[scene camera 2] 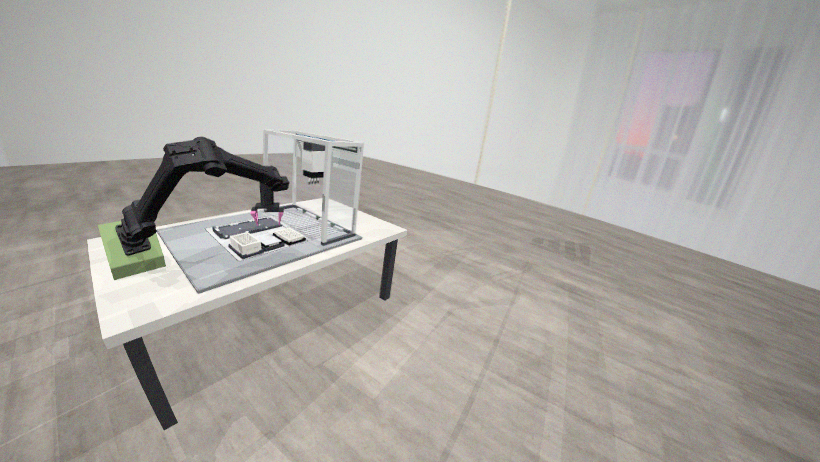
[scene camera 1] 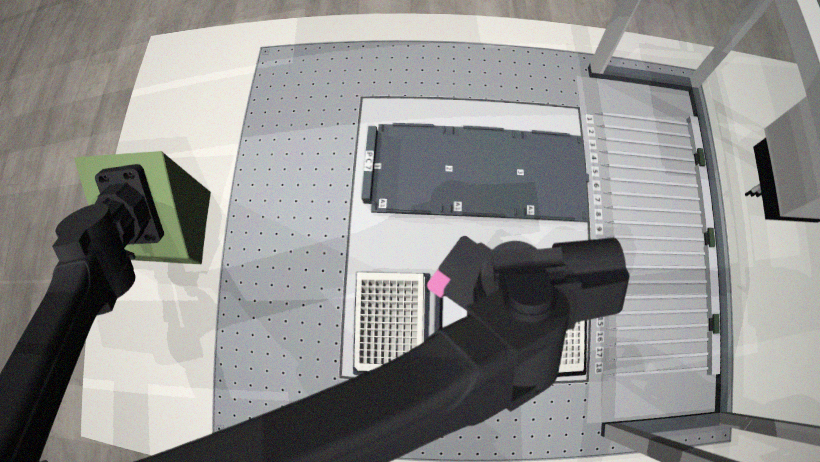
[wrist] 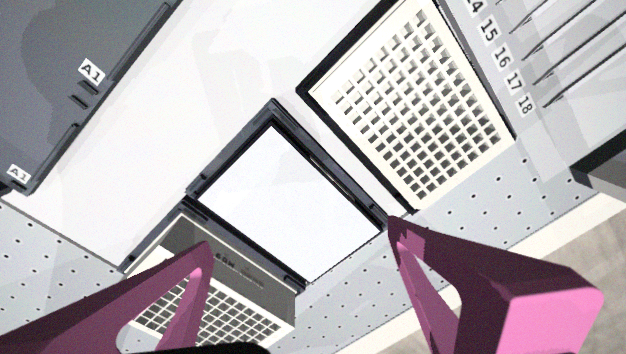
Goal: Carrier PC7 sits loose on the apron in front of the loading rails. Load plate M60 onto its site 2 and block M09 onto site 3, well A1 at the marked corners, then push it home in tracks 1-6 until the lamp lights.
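Places are measured from the arm's base along level axes (x ahead, y left, z up), in metres.
Where they show: gripper, fingertip midpoint: (scene camera 2: 268,225) (wrist: 298,238); arm's base at its link origin: (scene camera 2: 133,238) (scene camera 1: 131,203).
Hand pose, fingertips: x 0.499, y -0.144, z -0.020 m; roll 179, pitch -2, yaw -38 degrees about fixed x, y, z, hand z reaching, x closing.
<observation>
Each offset is from my fingertips to the top centre of the thing. "*": to the spot under its first point.
Carrier PC7 @[0.004 m ahead, 0.200 m left, 0.052 m down] (scene camera 1: 482,149) (scene camera 2: 243,227) (wrist: 75,30) lies dark and flat on the white apron @[* 0.119 m back, 0.100 m left, 0.082 m down] (scene camera 1: 395,243) (wrist: 150,125), its right end at the loading rails (scene camera 1: 654,189) beside numbers 1-8. Sites 1, 2 and 3 are bare; A1 marks line its near edge. Block M09 @[0.125 m back, 0.012 m right, 0.028 m down] (scene camera 1: 390,321) (scene camera 2: 245,243) (wrist: 260,280), tall and gridded, stands in the left holder. A low white plate @[0.019 m back, 0.014 m right, 0.056 m down] (scene camera 2: 269,238) (wrist: 290,200) lies in the middle holder, and a low gridded plate @[0.094 m ahead, 0.025 m right, 0.056 m down] (scene camera 1: 575,347) (scene camera 2: 289,235) (wrist: 415,110) in the right one. Which is M60 is unreadable. My gripper (scene camera 2: 268,223) (wrist: 298,238) is open and empty above the middle plate.
A clear-walled frame (scene camera 2: 325,195) stands over the rails, with a white and black unit @[* 0.289 m ahead, 0.046 m left, 0.275 m up] (scene camera 2: 313,160) hanging inside. Green pieces @[* 0.367 m ahead, 0.088 m left, 0.061 m down] (scene camera 1: 709,237) sit along the rails' far end. The arm rises from a green base block (scene camera 1: 177,212) (scene camera 2: 131,261) and hides parts of the holders in scene camera 1.
</observation>
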